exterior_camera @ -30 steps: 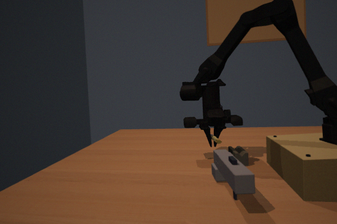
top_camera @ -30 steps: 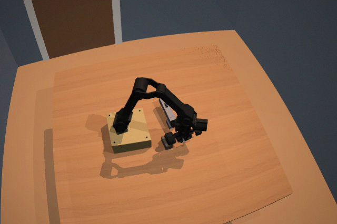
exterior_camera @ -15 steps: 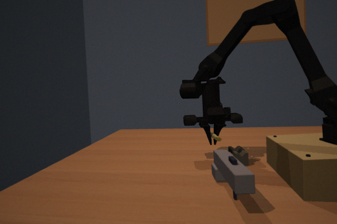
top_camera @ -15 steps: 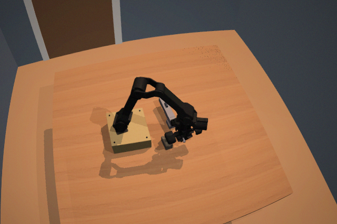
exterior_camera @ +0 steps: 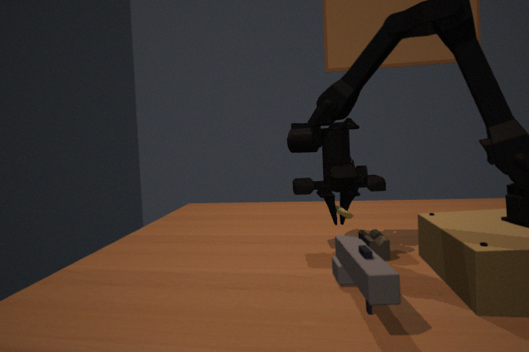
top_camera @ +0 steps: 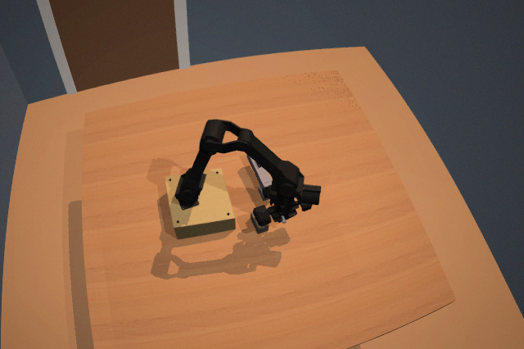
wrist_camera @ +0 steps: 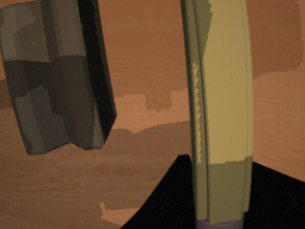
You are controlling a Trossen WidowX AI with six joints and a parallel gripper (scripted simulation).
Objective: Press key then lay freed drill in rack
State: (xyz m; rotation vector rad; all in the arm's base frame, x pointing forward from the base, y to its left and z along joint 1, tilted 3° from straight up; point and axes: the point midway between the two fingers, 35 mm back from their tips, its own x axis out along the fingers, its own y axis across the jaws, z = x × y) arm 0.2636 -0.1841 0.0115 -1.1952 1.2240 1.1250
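My gripper tip is 4 cm to the right of the drill and 4 cm below it. From my gripper tip the other things lie so: rack 6 cm behind, 4 cm to the left, 3 cm below; then dark key 3 cm ahead, 24 cm to the left; then grey housing 3 cm ahead, 21 cm to the left, 1 cm below.
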